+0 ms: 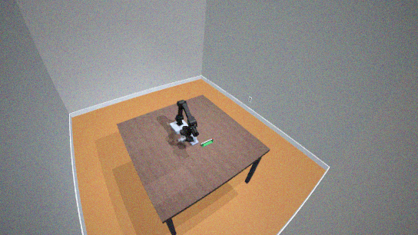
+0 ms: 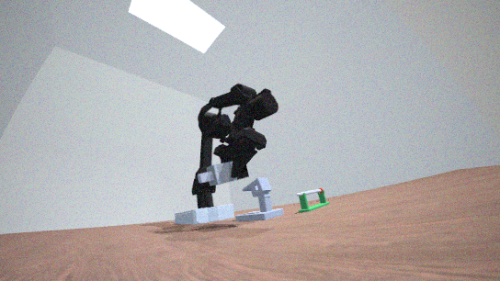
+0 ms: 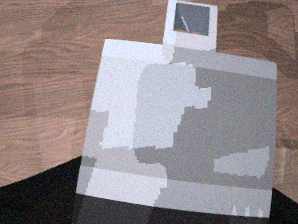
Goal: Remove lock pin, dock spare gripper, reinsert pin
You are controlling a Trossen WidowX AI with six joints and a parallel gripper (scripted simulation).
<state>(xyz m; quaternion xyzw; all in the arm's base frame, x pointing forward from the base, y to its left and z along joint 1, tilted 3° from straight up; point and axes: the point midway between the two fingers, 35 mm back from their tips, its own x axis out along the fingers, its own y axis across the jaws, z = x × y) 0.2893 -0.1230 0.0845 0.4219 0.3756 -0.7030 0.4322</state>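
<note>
The spare gripper lies 1 cm to the right of my gripper tip and 1 cm above it. The rest, counted from my gripper tip: cradle (21 cm to the left, 13 cm ahead, 8 cm below); grey mount (11 cm to the left, 6 cm below, 1 cm ahead).
</note>
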